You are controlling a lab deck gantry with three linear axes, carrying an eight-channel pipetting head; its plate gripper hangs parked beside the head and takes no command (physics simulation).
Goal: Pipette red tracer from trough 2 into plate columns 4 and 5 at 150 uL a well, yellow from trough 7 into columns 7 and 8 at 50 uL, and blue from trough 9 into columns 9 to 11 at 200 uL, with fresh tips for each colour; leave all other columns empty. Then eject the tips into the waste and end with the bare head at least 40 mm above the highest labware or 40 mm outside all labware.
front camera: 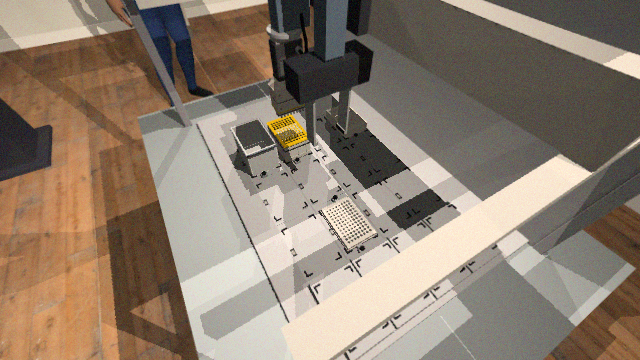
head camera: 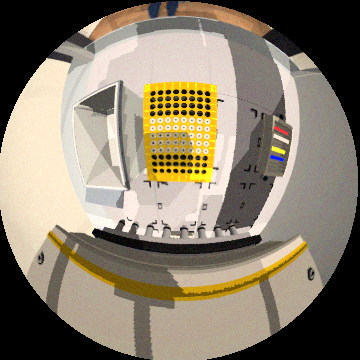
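The pipetting head is low behind the yellow tip rack. Its nozzles look bare in the head view. The rack shows pale tips in its middle rows and dark holes at both ends. The trough block shows red, white, yellow and blue strips in the head view. The white well plate lies nearer the front; its well contents are too small to tell. The grey open waste box stands beside the rack. The parked plate gripper is open and empty.
The gripper's long fingers hang between the tip rack and the trough block in the front view. A pale beam crosses the front of the deck. A grey side wall stands at the right. A person's legs show behind the deck.
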